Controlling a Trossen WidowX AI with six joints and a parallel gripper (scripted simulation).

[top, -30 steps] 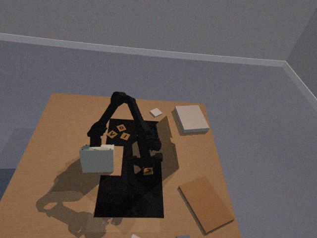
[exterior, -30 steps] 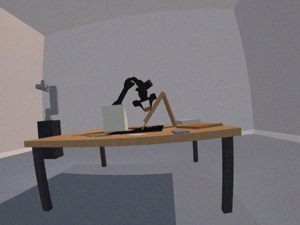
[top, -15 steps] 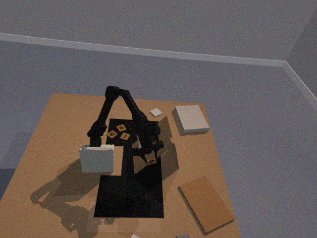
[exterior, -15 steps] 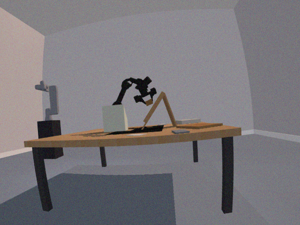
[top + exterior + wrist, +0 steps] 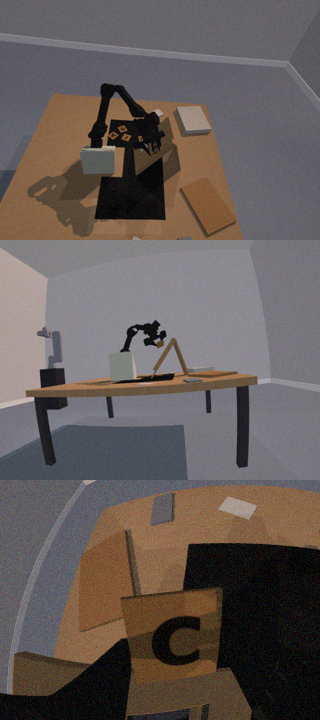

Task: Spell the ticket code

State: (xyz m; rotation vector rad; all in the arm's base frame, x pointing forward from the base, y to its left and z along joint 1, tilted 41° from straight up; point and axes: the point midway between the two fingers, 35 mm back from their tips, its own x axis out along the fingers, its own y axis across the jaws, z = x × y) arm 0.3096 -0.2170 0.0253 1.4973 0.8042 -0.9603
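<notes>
My gripper tip is now 20 cm to the right of the white ticket, 16 cm above it and 3 cm past it. The rest, counted from my gripper tip: letter tile (33 cm to the left, 25 cm below, 2 cm behind); then flat wooden slab (31 cm ahead, 24 cm below, 21 cm to the right); then black mat (25 cm below, 14 cm to the left, 13 cm behind).
</notes>
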